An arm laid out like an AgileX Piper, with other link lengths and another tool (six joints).
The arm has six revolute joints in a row. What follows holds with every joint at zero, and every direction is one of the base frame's.
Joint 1 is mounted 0.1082 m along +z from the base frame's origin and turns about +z.
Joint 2 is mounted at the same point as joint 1 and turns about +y.
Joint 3 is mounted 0.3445 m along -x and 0.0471 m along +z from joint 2 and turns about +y.
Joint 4 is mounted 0.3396 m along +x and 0.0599 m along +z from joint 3 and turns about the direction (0.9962, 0, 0.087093).
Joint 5 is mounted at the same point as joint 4 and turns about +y.
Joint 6 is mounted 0.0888 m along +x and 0.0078 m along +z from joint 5 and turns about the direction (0.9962, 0, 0.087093).
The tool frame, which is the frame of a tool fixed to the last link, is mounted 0.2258 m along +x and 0.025 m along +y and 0.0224 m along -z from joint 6; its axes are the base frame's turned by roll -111.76, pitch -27.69 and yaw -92.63 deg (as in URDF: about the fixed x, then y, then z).
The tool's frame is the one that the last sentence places.
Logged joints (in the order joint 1, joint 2, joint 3, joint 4, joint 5, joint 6), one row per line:
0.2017 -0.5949 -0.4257 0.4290 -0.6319 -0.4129
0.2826 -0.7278 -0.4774 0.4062 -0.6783 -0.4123
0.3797 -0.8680 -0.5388 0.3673 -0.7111 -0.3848
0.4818 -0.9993 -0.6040 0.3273 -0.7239 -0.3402
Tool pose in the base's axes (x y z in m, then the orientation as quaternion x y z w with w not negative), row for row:
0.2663 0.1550 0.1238 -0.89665 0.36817 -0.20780 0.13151
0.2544 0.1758 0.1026 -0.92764 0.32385 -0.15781 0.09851
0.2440 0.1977 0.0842 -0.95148 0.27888 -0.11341 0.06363
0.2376 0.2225 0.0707 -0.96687 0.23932 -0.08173 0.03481
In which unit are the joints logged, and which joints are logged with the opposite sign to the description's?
The joints are logged in radians. Opposite sign: joint 2, joint 5.
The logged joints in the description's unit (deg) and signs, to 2 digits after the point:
11.56 34.09 -24.39 24.58 36.21 -23.66
16.19 41.70 -27.35 23.27 38.86 -23.62
21.76 49.73 -30.87 21.04 40.74 -22.05
27.61 57.26 -34.61 18.75 41.48 -19.49

